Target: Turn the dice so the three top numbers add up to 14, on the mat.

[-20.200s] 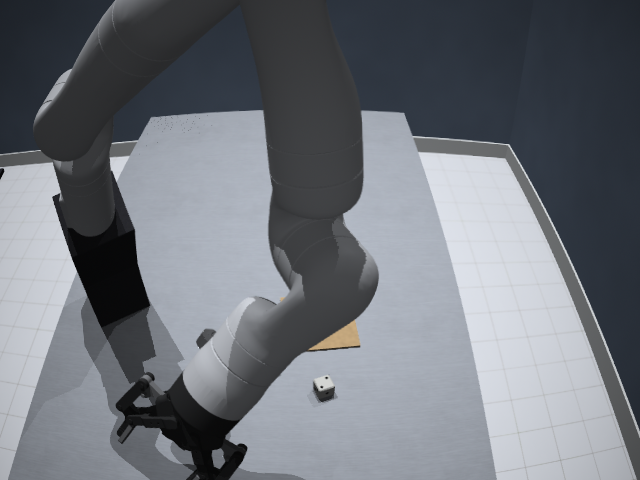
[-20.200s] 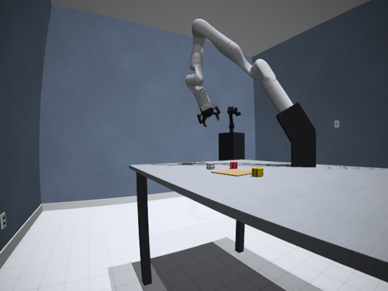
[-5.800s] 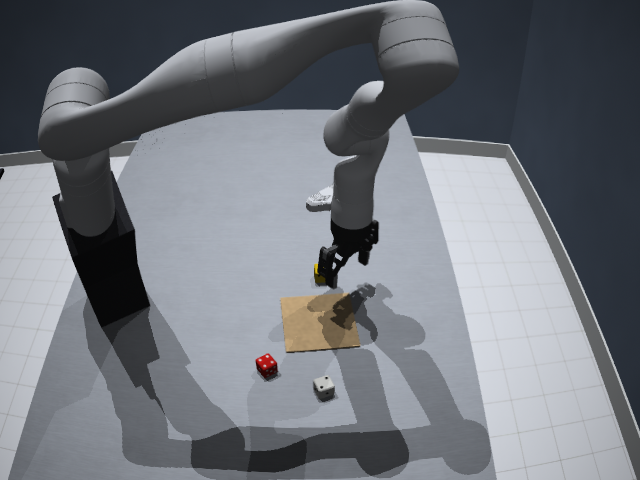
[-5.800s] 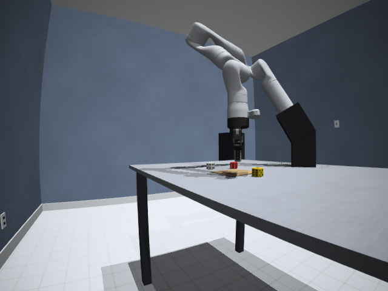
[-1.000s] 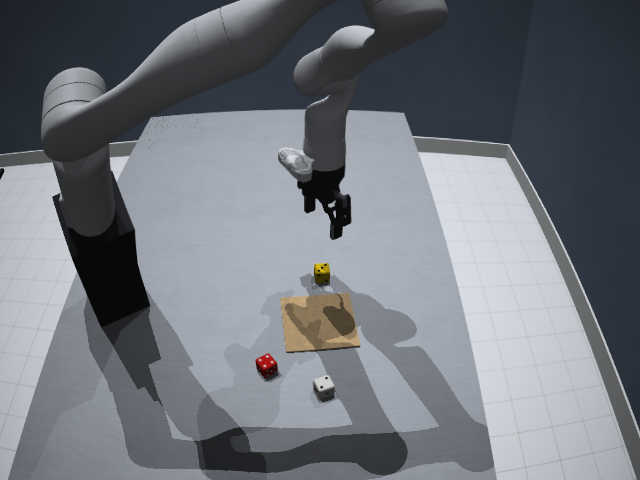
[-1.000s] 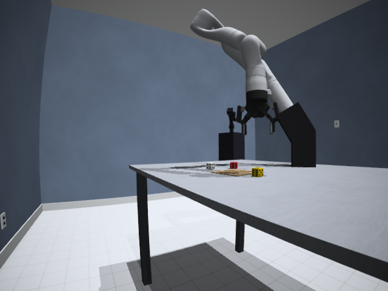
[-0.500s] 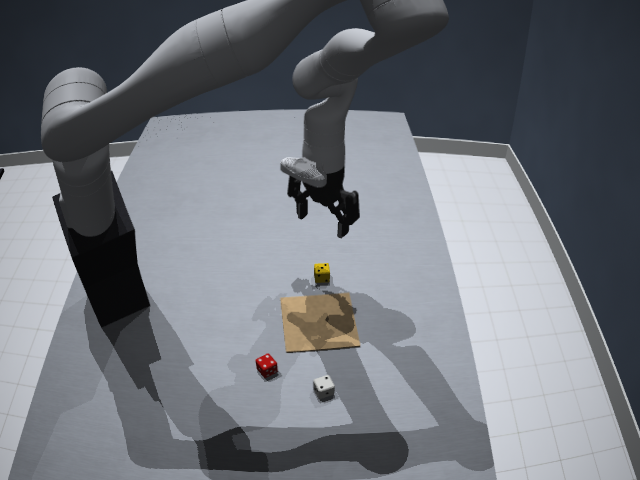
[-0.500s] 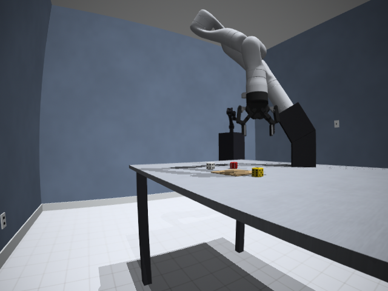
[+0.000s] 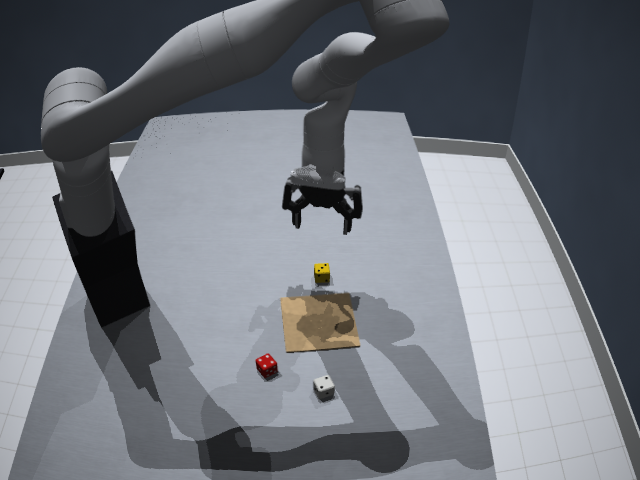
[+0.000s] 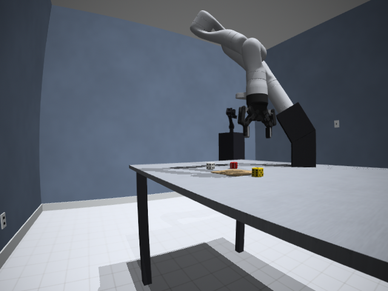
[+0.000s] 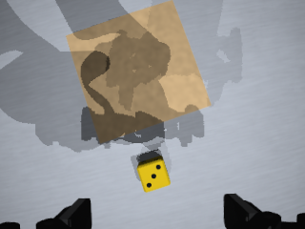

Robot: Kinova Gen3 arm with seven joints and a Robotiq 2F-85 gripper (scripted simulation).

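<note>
The yellow die is 12 cm below my hand. Round my hand: tan mat: 3 cm behind, 12 cm to the right, 14 cm below; then red die: 15 cm behind, 22 cm to the right, 12 cm below; then white die: 6 cm behind, 28 cm to the right, 12 cm below.
</note>
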